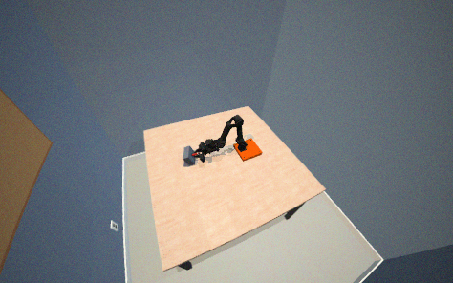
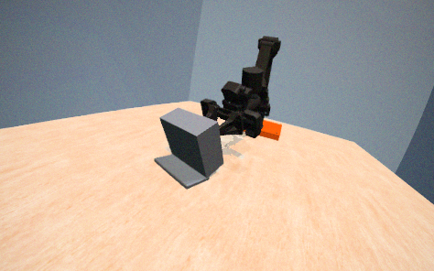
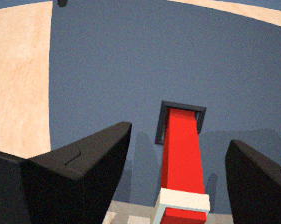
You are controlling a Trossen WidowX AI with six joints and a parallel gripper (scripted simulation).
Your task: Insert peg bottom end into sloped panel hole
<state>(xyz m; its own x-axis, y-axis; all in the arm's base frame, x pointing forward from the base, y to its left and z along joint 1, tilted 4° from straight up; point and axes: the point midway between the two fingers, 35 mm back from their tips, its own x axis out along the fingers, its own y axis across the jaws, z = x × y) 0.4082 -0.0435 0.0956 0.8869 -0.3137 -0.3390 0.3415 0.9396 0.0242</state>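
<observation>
My gripper tip is 2 cm past the red peg and 1 cm to the right of it. Round my gripper tip: thin grey foot plate (8 cm below, 6 cm ahead, 2 cm to the right); then grey sloped panel (4 cm ahead, 2 cm below, 1 cm to the right).
</observation>
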